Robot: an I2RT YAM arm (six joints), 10 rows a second.
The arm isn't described. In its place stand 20 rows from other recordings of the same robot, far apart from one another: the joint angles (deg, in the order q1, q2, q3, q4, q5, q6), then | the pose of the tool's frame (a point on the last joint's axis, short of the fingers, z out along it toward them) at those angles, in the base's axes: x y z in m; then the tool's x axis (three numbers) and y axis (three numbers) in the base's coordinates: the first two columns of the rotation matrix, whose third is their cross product.
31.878, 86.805, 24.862, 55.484, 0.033, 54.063 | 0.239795 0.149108 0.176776 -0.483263 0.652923 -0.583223 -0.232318 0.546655 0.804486
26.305, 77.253, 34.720, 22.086, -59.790, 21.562 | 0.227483 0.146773 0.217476 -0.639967 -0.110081 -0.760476 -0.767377 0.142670 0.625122
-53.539, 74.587, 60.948, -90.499, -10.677, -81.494 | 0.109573 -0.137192 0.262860 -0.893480 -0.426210 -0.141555 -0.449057 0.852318 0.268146
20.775, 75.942, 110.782, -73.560, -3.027, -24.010 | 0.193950 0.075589 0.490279 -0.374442 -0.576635 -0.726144 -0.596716 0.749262 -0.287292
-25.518, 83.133, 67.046, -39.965, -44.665, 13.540 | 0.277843 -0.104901 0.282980 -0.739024 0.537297 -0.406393 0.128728 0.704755 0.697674
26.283, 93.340, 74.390, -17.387, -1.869, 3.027 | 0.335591 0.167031 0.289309 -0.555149 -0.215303 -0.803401 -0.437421 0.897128 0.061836
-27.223, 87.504, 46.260, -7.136, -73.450, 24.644 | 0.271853 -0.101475 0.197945 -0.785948 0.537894 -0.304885 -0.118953 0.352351 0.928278
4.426, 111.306, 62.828, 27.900, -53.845, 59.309 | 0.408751 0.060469 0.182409 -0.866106 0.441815 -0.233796 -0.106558 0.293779 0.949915
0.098, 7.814, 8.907, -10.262, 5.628, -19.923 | 0.110296 -0.003302 0.196620 -0.182221 -0.339427 -0.922814 0.035123 0.935681 -0.351095
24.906, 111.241, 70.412, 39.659, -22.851, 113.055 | 0.399642 0.200801 0.242604 -0.673852 0.621980 0.398829 0.306924 -0.255374 0.916832
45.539, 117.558, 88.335, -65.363, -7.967, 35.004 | 0.260197 0.272185 0.171394 -0.972902 -0.180305 0.144745 -0.172122 0.982774 0.067303
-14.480, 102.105, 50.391, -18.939, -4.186, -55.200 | 0.301320 -0.075130 0.113179 -0.706928 -0.663266 -0.245625 -0.621209 0.748289 -0.232731
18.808, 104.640, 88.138, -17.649, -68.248, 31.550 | 0.378235 0.163752 0.307919 -0.896075 -0.100342 -0.432413 -0.443809 0.182471 0.877347
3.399, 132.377, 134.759, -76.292, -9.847, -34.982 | 0.469273 0.033971 0.273853 -0.725236 -0.608943 -0.321282 -0.636519 0.770879 -0.024262
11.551, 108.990, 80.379, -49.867, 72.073, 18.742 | 0.366047 0.040241 0.215241 -0.869076 -0.076677 -0.488700 0.426414 0.384659 -0.818663
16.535, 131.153, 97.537, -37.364, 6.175, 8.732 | 0.448420 0.129132 0.123189 -0.933657 -0.119740 -0.337559 -0.108865 0.992745 -0.051039
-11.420, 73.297, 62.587, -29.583, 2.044, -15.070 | 0.273798 -0.056602 0.308924 -0.670473 -0.129647 -0.730519 0.052006 0.973980 -0.220586
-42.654, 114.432, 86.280, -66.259, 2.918, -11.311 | 0.267283 -0.248709 0.181940 -0.851196 0.517859 0.085372 0.516902 0.855341 -0.034685
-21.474, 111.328, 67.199, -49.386, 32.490, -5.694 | 0.297554 -0.137602 0.128068 -0.951846 0.284514 0.114201 0.184609 0.829310 -0.527414
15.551, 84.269, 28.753, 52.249, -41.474, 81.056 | 0.265660 0.098402 0.202466 -0.836219 0.535565 -0.117933 -0.076028 0.099755 0.992103
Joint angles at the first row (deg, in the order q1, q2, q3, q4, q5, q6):
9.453, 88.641, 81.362, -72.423, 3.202, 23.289
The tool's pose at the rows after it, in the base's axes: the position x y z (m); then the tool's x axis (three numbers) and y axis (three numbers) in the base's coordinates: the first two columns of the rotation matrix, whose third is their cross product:
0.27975 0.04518 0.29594 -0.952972 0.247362 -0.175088 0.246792 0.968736 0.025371
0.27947 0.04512 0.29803 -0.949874 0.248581 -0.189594 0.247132 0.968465 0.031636
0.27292 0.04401 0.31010 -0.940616 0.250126 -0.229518 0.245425 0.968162 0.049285
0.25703 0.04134 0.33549 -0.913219 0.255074 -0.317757 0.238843 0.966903 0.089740
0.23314 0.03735 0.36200 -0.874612 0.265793 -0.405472 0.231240 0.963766 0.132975
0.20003 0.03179 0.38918 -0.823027 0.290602 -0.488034 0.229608 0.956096 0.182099
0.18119 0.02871 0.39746 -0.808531 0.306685 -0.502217 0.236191 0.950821 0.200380
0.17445 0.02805 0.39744 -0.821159 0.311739 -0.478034 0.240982 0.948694 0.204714
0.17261 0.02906 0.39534 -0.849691 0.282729 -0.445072 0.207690 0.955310 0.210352
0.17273 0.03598 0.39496 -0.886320 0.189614 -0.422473 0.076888 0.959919 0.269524
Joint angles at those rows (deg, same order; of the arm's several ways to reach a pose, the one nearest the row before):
9.519, 88.663, 80.925, -72.444, 2.743, 23.704
9.519, 88.269, 80.948, -71.943, 2.765, 23.748
9.519, 86.128, 81.451, -72.030, 2.787, 23.748
9.518, 81.427, 82.476, -71.964, 2.786, 23.769
9.518, 75.679, 83.285, -72.488, 2.765, 24.031
9.520, 68.991, 84.378, -74.107, 2.787, 25.038
9.519, 65.758, 84.490, -76.096, 2.656, 25.890
9.520, 65.079, 84.532, -78.172, 1.913, 26.328
9.496, 65.276, 84.531, -79.767, -0.295, 24.774
10.369, 65.539, 84.533, -79.658, -6.940, 20.402

